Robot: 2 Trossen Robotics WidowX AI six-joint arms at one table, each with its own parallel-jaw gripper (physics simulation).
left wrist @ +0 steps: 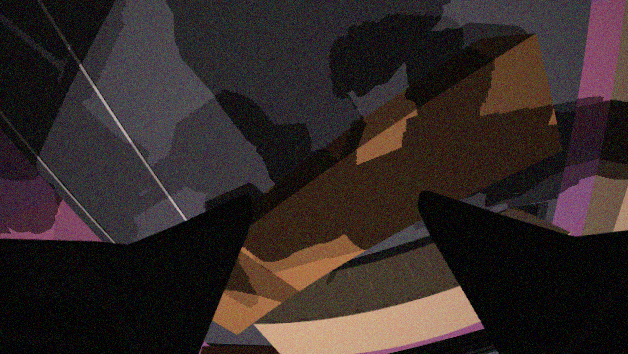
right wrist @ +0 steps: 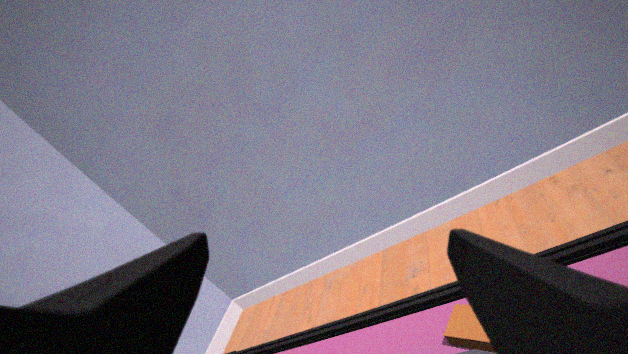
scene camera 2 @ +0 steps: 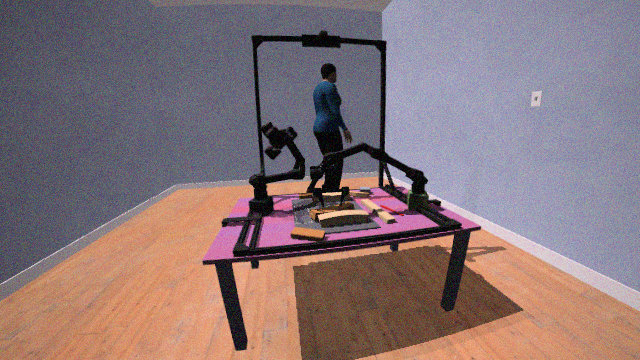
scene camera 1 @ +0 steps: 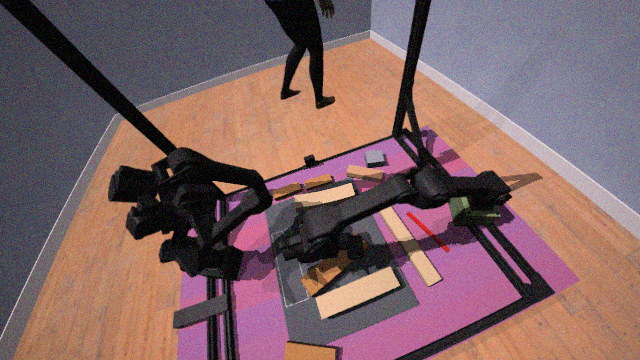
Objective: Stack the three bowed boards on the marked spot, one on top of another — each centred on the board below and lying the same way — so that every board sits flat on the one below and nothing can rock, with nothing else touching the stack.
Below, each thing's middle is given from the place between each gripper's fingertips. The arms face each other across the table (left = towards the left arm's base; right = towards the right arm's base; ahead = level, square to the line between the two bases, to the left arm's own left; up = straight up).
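Position of my right hand: 37 cm above the long pale plank [scene camera 1: 424,268], 7 cm past it and 46 cm to the right of it.
The long pale plank is 40 mm below my left hand, 240 mm to the left of it and 20 mm behind it. By its middle, the plank is nearer to my left hand than to my right hand.
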